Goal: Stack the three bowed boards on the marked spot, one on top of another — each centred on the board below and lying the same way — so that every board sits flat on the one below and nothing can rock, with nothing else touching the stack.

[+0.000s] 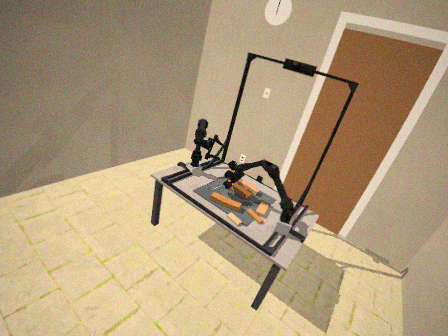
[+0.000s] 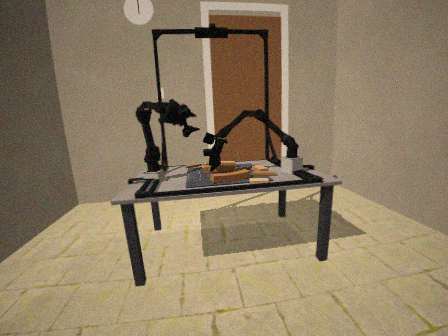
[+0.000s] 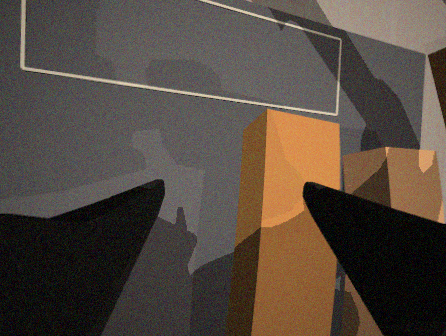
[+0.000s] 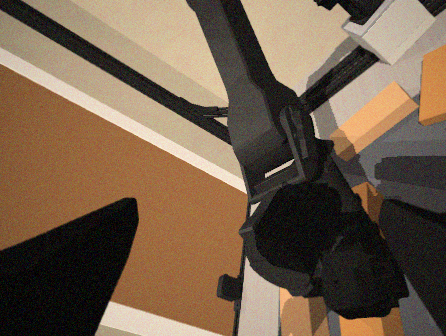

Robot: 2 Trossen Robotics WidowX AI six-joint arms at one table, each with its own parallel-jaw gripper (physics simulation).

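Frame: origin at the left arm's base, x ahead, y left, z up, level; millimetres.
Seen in the pictures: left gripper, fingertip midpoint: point(image 2: 210, 168) point(image 3: 234, 187) point(image 4: 396, 309); right gripper, fingertip midpoint: point(image 1: 222, 152) point(image 2: 197, 122) point(image 4: 257, 210); left arm's base at its link origin: point(image 1: 284, 220) point(image 2: 292, 157) point(image 4: 368, 8); right arm's base at its link origin: point(image 1: 194, 165) point(image 2: 153, 170).
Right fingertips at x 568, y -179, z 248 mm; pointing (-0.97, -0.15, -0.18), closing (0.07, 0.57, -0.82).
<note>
Offsets run from my right fingertips to a thing's top centre. "spot": to the spot under its first point. Level surfaces: height alone.
Three bowed orange boards lie on the grey mat @[342 mm down] point(image 1: 203, 191) point(image 2: 196, 183) point(image 3: 155, 140): one at the front @[spot: 139 mm back, 133 mm left, 304 mm down] point(image 1: 225, 201) point(image 2: 230, 175), one in the middle point(image 1: 241, 191) point(image 3: 288, 207) and one behind it @[240 mm back, 218 mm right, 296 mm down] point(image 1: 251, 187) point(image 3: 366, 171). The marked spot is a white outlined rectangle point(image 3: 188, 93), bare, just beyond the boards' ends. My left gripper point(image 1: 229, 183) point(image 2: 214, 165) point(image 3: 234, 187) is open and low over the near end of the middle board, one finger on each side of it. My right gripper point(image 1: 217, 138) point(image 2: 191, 128) is open and empty, raised high over the table's left end.
Several short orange blocks @[413 mm back, 24 mm left, 315 mm down] point(image 1: 262, 209) @[373 mm back, 132 mm left, 326 mm down] point(image 1: 255, 215) @[245 mm back, 248 mm left, 324 mm down] point(image 1: 235, 219) point(image 2: 260, 167) lie on the mat's right part. A black rail frame point(image 1: 176, 176) point(image 2: 229, 188) runs round the table top. A tall black gantry @[spot: 80 mm ahead, 552 mm right, 223 mm up] point(image 1: 236, 107) point(image 2: 157, 100) stands behind.
</note>
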